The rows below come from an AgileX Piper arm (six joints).
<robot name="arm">
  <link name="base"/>
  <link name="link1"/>
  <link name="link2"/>
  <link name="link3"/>
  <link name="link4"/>
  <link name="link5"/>
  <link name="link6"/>
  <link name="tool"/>
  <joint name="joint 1" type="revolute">
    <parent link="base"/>
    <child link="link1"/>
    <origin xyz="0 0 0.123"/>
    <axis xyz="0 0 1"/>
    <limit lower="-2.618" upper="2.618"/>
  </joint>
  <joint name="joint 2" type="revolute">
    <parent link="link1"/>
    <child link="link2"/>
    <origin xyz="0 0 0" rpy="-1.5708 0 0"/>
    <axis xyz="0 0 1"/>
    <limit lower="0" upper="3.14"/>
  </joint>
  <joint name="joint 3" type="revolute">
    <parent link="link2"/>
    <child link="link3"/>
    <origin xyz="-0.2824 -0.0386 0"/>
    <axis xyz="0 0 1"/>
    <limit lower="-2.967" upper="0"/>
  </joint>
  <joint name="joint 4" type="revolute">
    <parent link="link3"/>
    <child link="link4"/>
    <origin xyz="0.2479 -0.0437 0" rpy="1.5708 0 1.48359"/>
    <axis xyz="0 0 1"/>
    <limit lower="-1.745" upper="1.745"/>
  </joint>
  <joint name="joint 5" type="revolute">
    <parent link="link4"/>
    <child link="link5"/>
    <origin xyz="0 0 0" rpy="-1.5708 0 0"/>
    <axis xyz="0 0 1"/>
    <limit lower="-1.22" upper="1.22"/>
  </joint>
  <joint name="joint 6" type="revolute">
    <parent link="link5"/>
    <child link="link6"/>
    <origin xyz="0 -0.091 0" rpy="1.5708 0 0"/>
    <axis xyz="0 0 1"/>
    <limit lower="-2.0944" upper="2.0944"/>
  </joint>
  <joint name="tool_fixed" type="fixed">
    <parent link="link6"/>
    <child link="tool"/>
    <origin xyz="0 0 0"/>
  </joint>
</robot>
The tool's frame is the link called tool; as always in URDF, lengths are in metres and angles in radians.
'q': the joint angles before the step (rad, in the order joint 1, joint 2, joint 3, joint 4, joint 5, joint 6). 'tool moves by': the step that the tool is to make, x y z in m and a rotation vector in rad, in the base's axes. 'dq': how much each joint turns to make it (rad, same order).
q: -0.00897 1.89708 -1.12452 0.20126 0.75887 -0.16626
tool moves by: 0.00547 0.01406 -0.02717 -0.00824 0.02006 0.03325
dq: 0.04226 0.07894 0.00032 0.00000 -0.06032 -0.00002
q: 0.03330 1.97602 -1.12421 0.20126 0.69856 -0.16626
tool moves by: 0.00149 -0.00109 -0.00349 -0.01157 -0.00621 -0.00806
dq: 0.00001 0.00995 0.00002 -0.01581 -0.01819 0.01681
